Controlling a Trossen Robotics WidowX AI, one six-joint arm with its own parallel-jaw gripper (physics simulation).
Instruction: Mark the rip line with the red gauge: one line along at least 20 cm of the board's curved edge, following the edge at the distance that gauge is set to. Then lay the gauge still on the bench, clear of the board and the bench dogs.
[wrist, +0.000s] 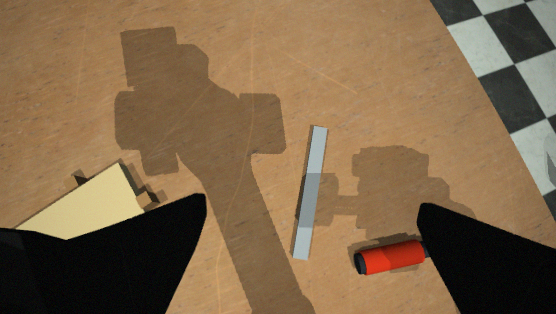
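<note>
My gripper is open and empty above the bench, its black fingers wide apart at the lower left and lower right. The pale yellow board lies at the left, partly hidden behind the left finger; its curved edge does not show. Small bench dogs stand against it, one brown dog at its right end and one dark dog at its upper edge. A red cylindrical handle with dark ends lies at the lower right, its right end behind the right finger. I cannot tell whether it belongs to the red gauge.
A grey rectangular bar lies on the wooden bench between the fingertips in the view, left of the red handle. The bench's edge runs down the right side, with a black and white checkered floor beyond. Arm shadows cross the bench.
</note>
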